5 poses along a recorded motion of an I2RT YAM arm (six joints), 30 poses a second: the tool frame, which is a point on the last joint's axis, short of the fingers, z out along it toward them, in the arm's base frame.
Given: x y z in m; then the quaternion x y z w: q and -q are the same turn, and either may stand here.
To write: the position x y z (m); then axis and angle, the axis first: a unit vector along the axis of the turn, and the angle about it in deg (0 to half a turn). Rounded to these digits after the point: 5 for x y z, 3 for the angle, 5 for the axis.
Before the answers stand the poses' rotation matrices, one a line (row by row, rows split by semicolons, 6 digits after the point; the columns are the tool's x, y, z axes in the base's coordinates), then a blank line. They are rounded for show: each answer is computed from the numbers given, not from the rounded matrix.
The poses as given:
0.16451 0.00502 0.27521 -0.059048 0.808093 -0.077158 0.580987
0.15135 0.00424 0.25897 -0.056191 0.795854 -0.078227 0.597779
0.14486 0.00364 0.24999 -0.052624 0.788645 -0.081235 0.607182
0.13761 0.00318 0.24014 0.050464 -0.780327 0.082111 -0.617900
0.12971 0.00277 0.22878 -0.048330 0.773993 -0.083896 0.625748
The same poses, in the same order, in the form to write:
-0.317935 -0.005777 0.948095; -0.185088 0.981120 -0.056089; -0.929871 -0.193314 -0.313002
-0.279006 0.004085 0.960281; -0.182965 0.981446 -0.057335; -0.942698 -0.191694 -0.273082
-0.257121 0.015646 0.966253; -0.181652 0.981263 -0.064227; -0.949153 -0.192036 -0.249461
-0.231306 0.022716 0.972616; -0.180230 0.981422 -0.065783; -0.956041 -0.190510 -0.222914
-0.212207 0.030181 0.976758; -0.179810 0.981251 -0.069385; -0.960540 -0.190355 -0.202802

0.16451 0.00502 0.27521 -0.07255 0.99285 -0.09480 108.960
0.15135 0.00424 0.25897 -0.07009 0.99276 -0.09758 106.578
0.14486 0.00364 0.24999 -0.06623 0.99255 -0.10224 105.228
0.13761 0.00318 0.24014 -0.06418 0.99246 -0.10443 103.674
0.12971 0.00277 0.22878 -0.06196 0.99227 -0.10756 102.526

